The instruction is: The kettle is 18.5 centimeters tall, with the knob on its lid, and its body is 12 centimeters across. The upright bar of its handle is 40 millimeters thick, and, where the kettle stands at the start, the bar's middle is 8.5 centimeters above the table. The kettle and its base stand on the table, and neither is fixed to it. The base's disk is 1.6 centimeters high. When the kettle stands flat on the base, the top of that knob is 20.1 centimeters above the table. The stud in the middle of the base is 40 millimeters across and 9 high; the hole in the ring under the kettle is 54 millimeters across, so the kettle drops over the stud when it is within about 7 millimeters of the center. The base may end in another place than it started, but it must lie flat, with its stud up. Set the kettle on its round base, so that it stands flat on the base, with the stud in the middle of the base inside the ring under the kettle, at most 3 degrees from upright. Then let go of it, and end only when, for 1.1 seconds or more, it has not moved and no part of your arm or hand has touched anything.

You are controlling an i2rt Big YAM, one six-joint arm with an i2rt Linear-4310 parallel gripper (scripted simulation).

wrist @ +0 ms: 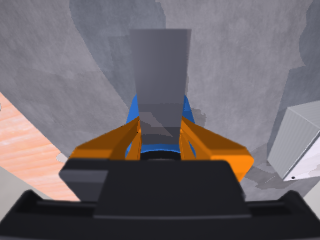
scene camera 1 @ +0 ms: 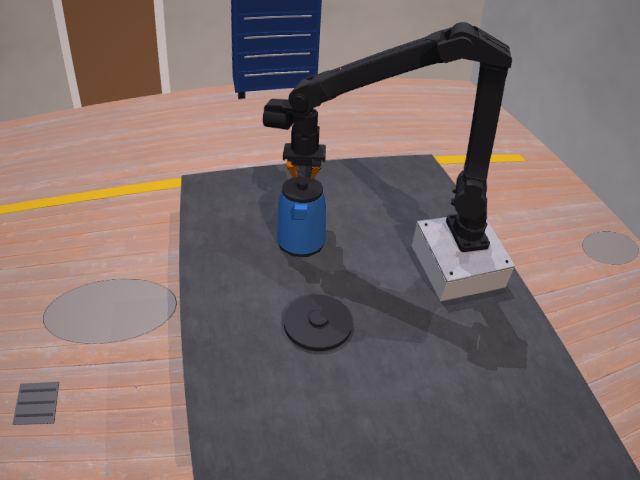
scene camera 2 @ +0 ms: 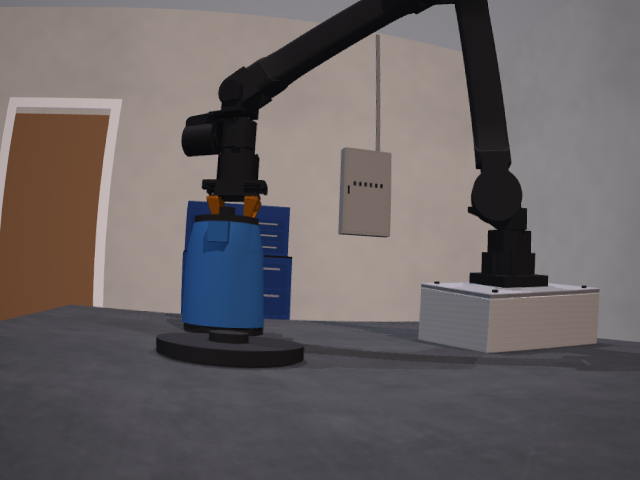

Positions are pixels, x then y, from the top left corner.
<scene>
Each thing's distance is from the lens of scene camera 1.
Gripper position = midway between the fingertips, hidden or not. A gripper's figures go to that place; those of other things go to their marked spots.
my gripper point(scene camera 1: 303, 183): 116 cm
black round base point(scene camera 1: 329, 325): 98 cm
blue kettle point(scene camera 1: 301, 231): 109 cm
</scene>
